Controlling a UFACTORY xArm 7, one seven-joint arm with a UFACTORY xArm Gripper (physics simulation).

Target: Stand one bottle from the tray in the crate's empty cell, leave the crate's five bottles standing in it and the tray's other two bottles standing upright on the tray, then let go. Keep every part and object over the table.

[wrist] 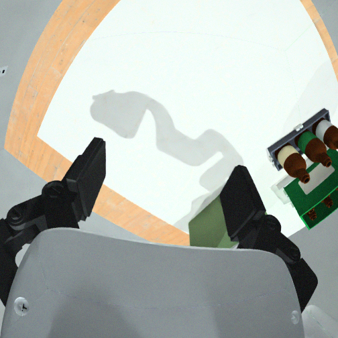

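Observation:
My gripper (168, 168) is open, with nothing between its fingers, high above the white table top. The dark tray (272, 155) is at the right edge of the wrist view, right of the right finger. Three brown bottles stand upright on it in a row: one with a cream label (291, 159), one with a green label (312, 145) and one with a white label (326, 129). The green crate (296, 200) is just below the tray in the view. Bottle necks (328, 202) show inside it; its cells are mostly hidden, so the empty one cannot be made out.
An olive-green block-like object (206, 226) is partly hidden behind the right finger. The white table top (200, 70) has a wooden border (37, 85) along the left and lower left, with grey floor beyond it. The arm's shadow falls across the table's middle.

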